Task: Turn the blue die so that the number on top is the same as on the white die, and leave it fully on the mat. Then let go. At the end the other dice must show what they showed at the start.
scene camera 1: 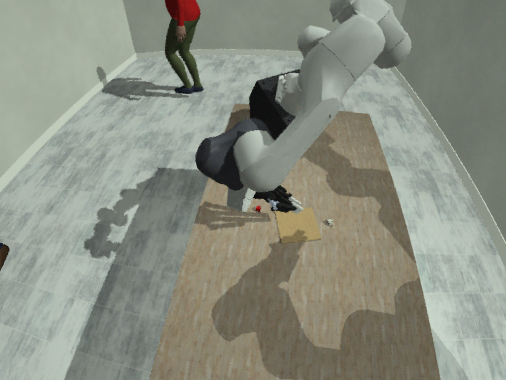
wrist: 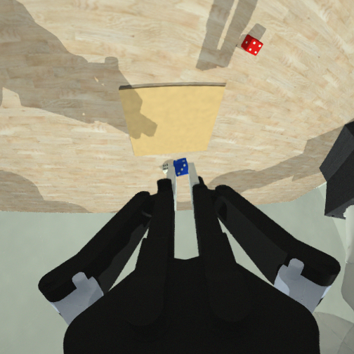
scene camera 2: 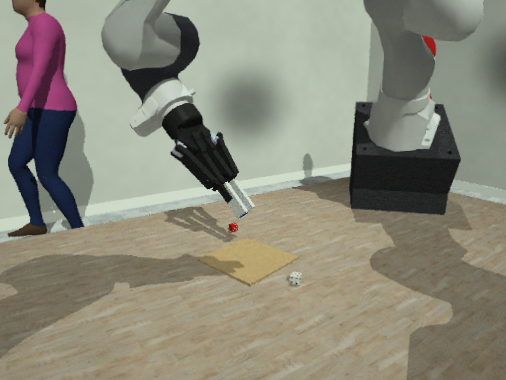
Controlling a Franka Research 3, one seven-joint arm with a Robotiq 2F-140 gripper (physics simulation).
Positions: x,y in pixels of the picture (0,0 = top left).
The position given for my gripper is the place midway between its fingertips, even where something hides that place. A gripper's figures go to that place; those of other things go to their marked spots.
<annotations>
My gripper (scene camera 1: 298,208): 90 cm from the lens. A tan mat (scene camera 1: 292,227): 97 cm from the lens.
</annotations>
